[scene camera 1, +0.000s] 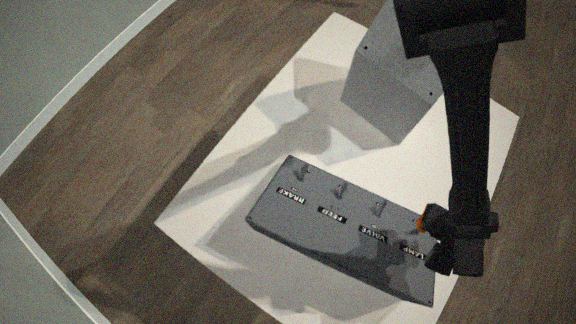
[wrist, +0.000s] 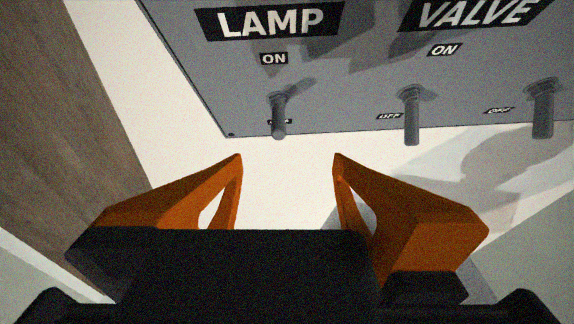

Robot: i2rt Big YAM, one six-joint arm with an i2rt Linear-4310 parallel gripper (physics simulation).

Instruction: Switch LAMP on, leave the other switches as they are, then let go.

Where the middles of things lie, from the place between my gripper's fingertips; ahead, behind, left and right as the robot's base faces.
Now: hand 17 cm to the left of the grey switch panel [scene camera 1: 346,233], 10 cm above it and 9 cm short of it.
